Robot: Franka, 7 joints.
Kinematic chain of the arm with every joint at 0, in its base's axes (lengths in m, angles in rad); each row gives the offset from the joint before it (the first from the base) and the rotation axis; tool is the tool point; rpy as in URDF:
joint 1: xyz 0 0 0.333 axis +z
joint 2: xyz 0 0 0 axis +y
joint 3: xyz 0 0 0.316 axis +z
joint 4: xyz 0.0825 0 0 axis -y
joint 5: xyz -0.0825 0 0.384 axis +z
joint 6: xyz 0 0 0 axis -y
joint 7: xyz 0.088 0 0 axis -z
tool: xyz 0 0 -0.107 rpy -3.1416 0 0
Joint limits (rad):
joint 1: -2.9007..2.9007
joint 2: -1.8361..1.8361
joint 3: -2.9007..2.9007
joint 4: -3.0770..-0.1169
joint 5: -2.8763..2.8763
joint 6: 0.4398..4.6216
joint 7: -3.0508..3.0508
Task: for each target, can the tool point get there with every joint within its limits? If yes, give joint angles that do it. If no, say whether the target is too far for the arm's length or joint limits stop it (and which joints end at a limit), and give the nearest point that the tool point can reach.
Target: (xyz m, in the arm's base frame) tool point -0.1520 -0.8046 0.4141
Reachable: yes | joints 1.8705 -1.0874 2.1369 -0.9606 1.3270 2.3187 1.9510
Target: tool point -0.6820 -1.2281 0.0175
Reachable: no: too far | nearest point -0.4064 -0.7318 0.1450 | short by 0.582 m
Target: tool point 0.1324 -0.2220 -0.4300
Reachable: no: joint limits stop it (at a limit: joint 2) | nearest point 0.1339 -0.2245 -0.3603 | short by 0.070 m
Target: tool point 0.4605 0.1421 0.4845
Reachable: yes | joints 1.9756 -1.5333 -1.1307 -2.5050 0.6194 3.4832 -0.7591
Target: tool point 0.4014 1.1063 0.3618
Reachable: no: too far | nearest point 0.2925 0.8062 0.3540 | short by 0.319 m
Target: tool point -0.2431 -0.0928 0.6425
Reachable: yes | joints -1.6489 -1.3443 -0.7558 -2.8516 -0.4174 3.6796 1.9115
